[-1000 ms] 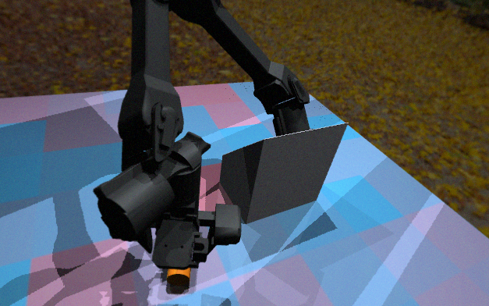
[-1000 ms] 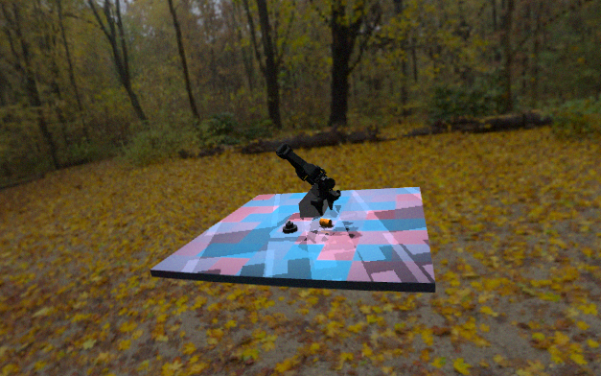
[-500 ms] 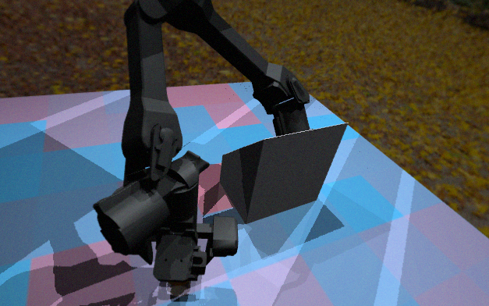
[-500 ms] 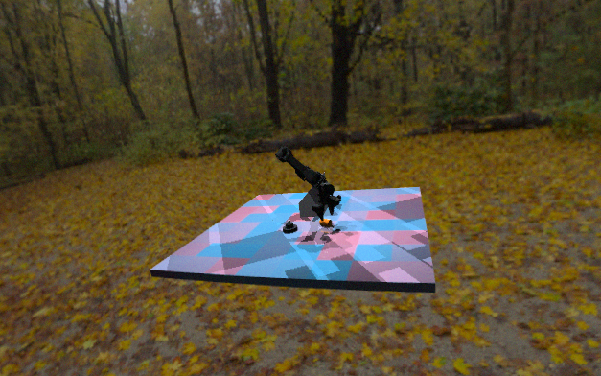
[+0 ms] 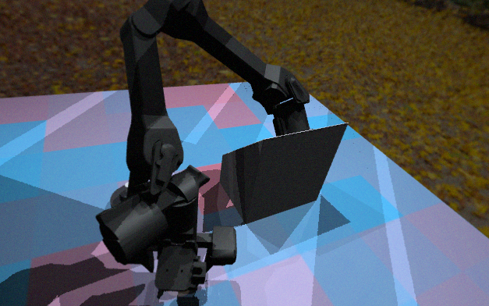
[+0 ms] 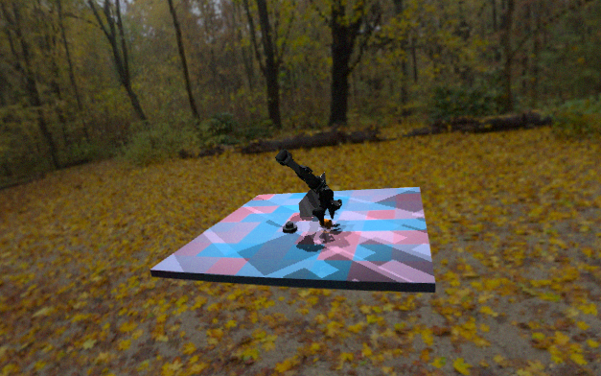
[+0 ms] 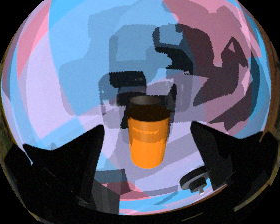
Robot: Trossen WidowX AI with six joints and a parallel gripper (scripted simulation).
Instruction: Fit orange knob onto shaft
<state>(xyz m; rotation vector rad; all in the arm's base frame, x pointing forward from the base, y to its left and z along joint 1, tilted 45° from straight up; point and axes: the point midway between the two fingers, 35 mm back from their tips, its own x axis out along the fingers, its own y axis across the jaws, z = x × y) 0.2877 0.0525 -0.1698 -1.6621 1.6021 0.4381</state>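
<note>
My gripper tip is right at the orange knob. Round my gripper tip: round pedestal 80 mm ahead, 200 mm to the right, 10 mm above.
</note>
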